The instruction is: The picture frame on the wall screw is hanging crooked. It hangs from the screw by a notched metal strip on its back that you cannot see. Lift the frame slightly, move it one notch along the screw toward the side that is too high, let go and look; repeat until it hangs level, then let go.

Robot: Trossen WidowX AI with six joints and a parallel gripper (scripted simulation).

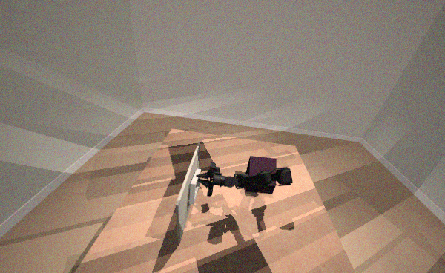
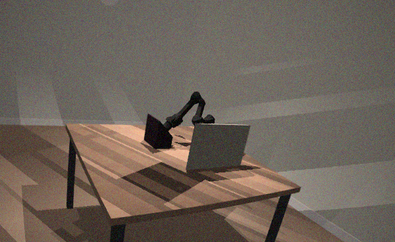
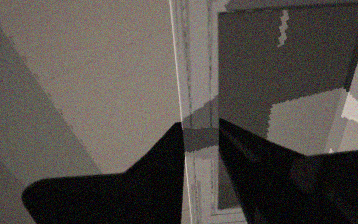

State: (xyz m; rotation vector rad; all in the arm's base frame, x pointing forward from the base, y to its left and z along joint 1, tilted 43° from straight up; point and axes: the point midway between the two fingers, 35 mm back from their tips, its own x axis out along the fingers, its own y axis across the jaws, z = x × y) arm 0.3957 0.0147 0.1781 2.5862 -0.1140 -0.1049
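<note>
The picture frame lies 10 mm ahead of my gripper tip, 10 mm to the left of it and 50 mm below it. From my gripper tip the other things lie so: grey wall panel: 20 mm ahead, 20 mm to the left, 60 mm below.
</note>
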